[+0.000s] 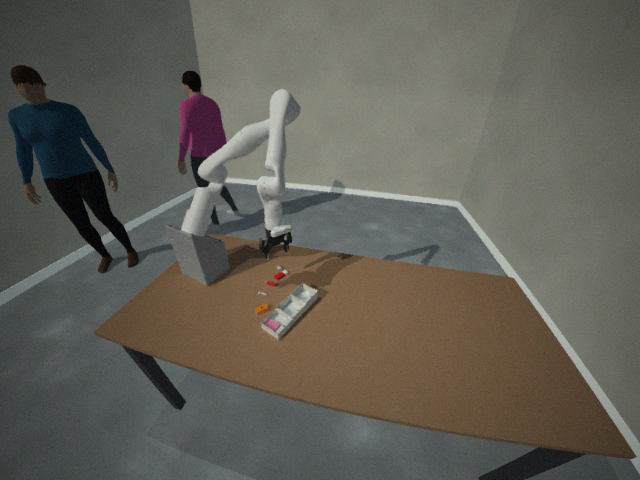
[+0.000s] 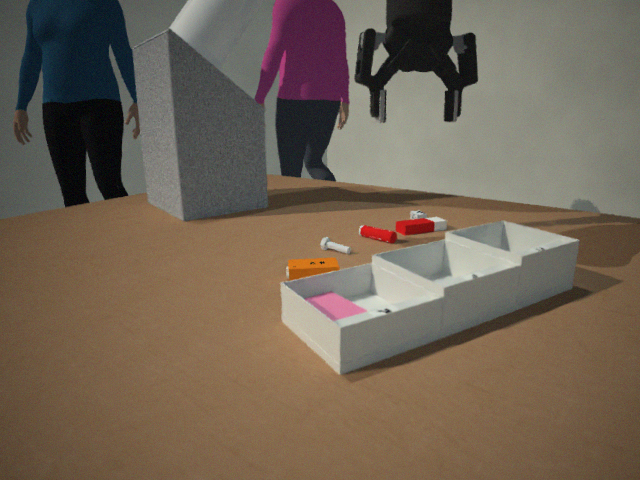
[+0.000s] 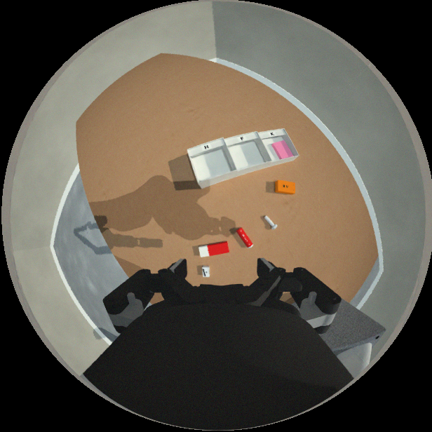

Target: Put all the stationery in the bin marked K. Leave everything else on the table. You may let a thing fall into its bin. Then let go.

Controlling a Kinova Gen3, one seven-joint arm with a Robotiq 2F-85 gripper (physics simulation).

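Where they show: gripper, fingertip midpoint: [image 1: 277, 255] [image 2: 415, 122]; arm's base at its link origin: [image 1: 193, 233] [image 2: 187, 62].
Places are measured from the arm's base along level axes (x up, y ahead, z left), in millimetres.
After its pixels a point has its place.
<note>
A pink pad [image 1: 273, 324] {z -250, x -218, y 410 mm} [image 2: 334, 305] {z -247, x -218, y 406 mm} [image 3: 282, 149] lies in the bin marked K [image 2: 382, 338] {z -273, x -219, y 456 mm} [image 3: 272, 134], the end compartment of a white three-part tray. A red and white block like an eraser [image 1: 279, 275] {z 32, x -222, y 365 mm} [image 2: 415, 226] {z 23, x -225, y 370 mm} [image 3: 218, 248] lies on the table. Beside it is a small pale block with a dark mark [image 1: 279, 268] {z 86, x -224, y 351 mm} [image 2: 417, 214] {z 85, x -224, y 351 mm} [image 3: 205, 271], perhaps a sharpener. My gripper [image 1: 277, 253] {z 21, x -93, y 366 mm} [image 2: 415, 119] {z 21, x -93, y 366 mm} [image 3: 221, 266] is open and empty, high above the table near these two blocks on the side away from the tray.
Bins F [image 3: 242, 138] and H [image 3: 206, 147] adjoin K. An orange 9 V battery [image 1: 262, 308] {z -182, x -215, y 347 mm} [image 2: 312, 267] {z -187, x -217, y 348 mm} [image 3: 285, 187], a pale bolt [image 2: 336, 245] {z -92, x -227, y 319 mm} [image 3: 270, 222] and a red cylinder [image 2: 377, 234] {z -31, x -226, y 341 mm} [image 3: 244, 237] lie on the table. Two people stand behind it.
</note>
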